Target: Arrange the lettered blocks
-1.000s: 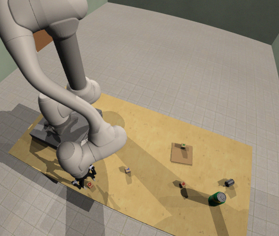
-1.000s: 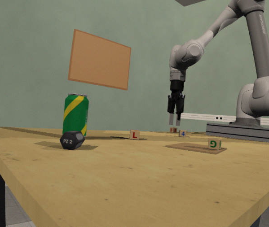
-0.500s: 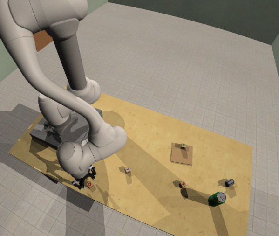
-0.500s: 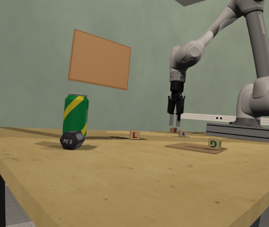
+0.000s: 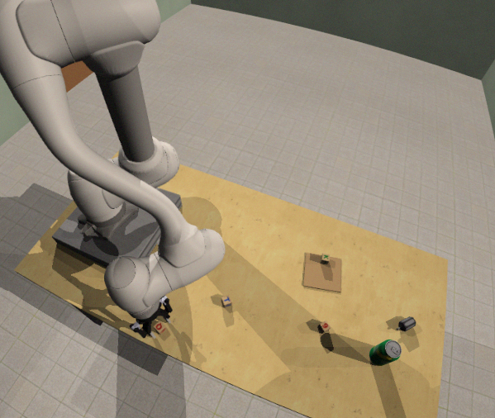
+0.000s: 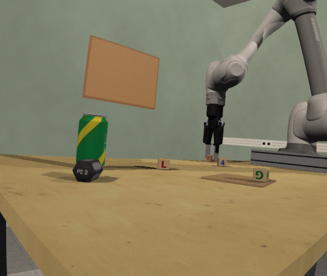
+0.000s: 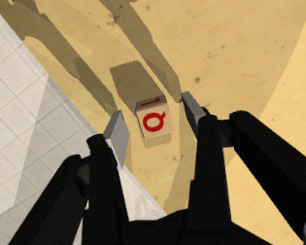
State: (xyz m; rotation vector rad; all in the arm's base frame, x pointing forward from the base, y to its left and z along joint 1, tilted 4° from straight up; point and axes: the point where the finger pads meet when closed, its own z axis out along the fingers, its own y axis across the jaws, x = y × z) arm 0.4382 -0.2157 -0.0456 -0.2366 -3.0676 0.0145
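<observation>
Right now the brown mat is 37 cm ahead of my hand, 49 cm to the left of it and 4 cm below it. Also, from my hand: yellow can (67 cm ahead, 31 cm to the left, 2 cm above); T block (13 cm ahead, 20 cm to the left, 3 cm below).
</observation>
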